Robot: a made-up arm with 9 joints. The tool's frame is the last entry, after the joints. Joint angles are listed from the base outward.
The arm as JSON. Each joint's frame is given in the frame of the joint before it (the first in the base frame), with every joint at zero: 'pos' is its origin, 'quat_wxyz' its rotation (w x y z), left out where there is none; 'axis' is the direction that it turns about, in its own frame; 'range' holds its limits. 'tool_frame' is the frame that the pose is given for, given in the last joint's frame.
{
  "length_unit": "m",
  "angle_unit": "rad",
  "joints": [
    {
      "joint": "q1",
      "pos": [
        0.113,
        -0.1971,
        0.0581
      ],
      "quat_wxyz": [
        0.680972,
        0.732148,
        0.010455,
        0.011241
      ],
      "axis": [
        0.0,
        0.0,
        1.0
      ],
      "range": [
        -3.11,
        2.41
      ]
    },
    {
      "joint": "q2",
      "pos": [
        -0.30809,
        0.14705,
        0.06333
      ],
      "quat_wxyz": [
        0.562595,
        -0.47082,
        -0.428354,
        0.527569
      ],
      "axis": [
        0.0,
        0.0,
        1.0
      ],
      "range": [
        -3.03,
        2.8
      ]
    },
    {
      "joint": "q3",
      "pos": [
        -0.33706,
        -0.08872,
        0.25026
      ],
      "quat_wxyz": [
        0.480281,
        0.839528,
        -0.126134,
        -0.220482
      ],
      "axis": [
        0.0,
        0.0,
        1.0
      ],
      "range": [
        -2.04,
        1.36
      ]
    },
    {
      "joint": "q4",
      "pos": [
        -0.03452,
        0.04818,
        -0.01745
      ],
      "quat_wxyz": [
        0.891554,
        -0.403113,
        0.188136,
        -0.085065
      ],
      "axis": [
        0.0,
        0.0,
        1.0
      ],
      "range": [
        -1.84,
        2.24
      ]
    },
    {
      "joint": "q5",
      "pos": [
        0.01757,
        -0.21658,
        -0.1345
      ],
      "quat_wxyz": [
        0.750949,
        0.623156,
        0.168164,
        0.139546
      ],
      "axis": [
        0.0,
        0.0,
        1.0
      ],
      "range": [
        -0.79,
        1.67
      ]
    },
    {
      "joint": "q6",
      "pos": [
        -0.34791,
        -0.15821,
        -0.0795
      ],
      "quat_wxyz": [
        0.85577,
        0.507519,
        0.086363,
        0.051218
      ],
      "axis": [
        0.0,
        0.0,
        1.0
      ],
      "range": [
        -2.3,
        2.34
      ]
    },
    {
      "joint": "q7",
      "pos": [
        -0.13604,
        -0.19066,
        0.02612
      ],
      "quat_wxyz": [
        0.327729,
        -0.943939,
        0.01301,
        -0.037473
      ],
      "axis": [
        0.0,
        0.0,
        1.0
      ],
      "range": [
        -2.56,
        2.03
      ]
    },
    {
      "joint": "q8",
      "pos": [
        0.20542,
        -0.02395,
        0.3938
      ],
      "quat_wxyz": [
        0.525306,
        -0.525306,
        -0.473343,
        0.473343
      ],
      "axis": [
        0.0,
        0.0,
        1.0
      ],
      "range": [
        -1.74,
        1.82
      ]
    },
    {
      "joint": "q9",
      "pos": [
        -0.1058,
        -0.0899,
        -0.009
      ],
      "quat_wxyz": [
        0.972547,
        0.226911,
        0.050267,
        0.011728
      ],
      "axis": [
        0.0,
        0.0,
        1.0
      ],
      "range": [
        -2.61,
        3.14
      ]
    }
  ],
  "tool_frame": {
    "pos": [
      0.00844,
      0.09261,
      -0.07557
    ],
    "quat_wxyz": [
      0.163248,
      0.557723,
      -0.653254,
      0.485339
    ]
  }
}
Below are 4 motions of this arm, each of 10 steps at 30 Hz.
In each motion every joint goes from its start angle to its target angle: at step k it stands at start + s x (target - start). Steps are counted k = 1, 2, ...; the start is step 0. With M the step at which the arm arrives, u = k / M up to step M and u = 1 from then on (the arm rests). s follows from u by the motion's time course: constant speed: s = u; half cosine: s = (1 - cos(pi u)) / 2; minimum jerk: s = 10 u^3 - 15 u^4 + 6 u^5.
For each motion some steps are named. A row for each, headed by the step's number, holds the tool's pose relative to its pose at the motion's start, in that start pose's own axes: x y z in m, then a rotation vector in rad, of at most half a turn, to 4 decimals.
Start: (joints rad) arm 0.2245 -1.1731 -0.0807 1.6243 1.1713 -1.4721 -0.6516 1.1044 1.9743
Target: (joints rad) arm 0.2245 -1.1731 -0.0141 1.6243 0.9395 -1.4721 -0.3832 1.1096 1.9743
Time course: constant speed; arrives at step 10
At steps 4, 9, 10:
4: 0.0096 0.0079 -0.0195 -0.0587 0.0528 -0.1770
9: 0.0233 0.0100 -0.0478 -0.1398 0.1234 -0.3936
10: 0.0260 0.0094 -0.0540 -0.1571 0.1381 -0.4362

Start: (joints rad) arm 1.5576 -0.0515 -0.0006 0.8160 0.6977 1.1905 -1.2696 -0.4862 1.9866
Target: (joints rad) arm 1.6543 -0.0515 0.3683 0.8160 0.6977 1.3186 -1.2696 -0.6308 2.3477
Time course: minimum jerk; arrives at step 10
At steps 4, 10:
4: -0.0303 0.0706 0.0725 0.1515 0.0337 -0.0220
10: -0.0870 0.1788 0.2592 0.4644 0.1224 -0.0772

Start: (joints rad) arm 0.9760 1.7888 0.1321 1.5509 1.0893 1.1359 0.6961 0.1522 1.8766
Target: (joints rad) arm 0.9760 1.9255 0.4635 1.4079 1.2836 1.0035 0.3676 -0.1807 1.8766
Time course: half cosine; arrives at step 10
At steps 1, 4, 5, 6, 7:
1: -0.0045 -0.0023 -0.0007 -0.0072 0.0084 0.0076
4: -0.0627 -0.0351 -0.0057 -0.1046 0.1181 0.1059
5: -0.0896 -0.0526 -0.0056 -0.1533 0.1705 0.1526
6: -0.1158 -0.0709 -0.0038 -0.2030 0.2226 0.1987
7: -0.1387 -0.0882 -0.0008 -0.2489 0.2693 0.2400

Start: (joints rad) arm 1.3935 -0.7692 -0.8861 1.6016 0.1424 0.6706 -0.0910 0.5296 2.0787
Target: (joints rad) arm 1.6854 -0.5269 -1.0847 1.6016 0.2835 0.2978 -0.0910 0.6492 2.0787
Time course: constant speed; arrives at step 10
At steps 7, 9, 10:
7: 0.0823 0.0368 -0.0318 0.0458 0.2800 -0.0351
9: 0.1073 0.0512 -0.0505 0.0562 0.3536 -0.0500
10: 0.1195 0.0591 -0.0615 0.0611 0.3892 -0.0582

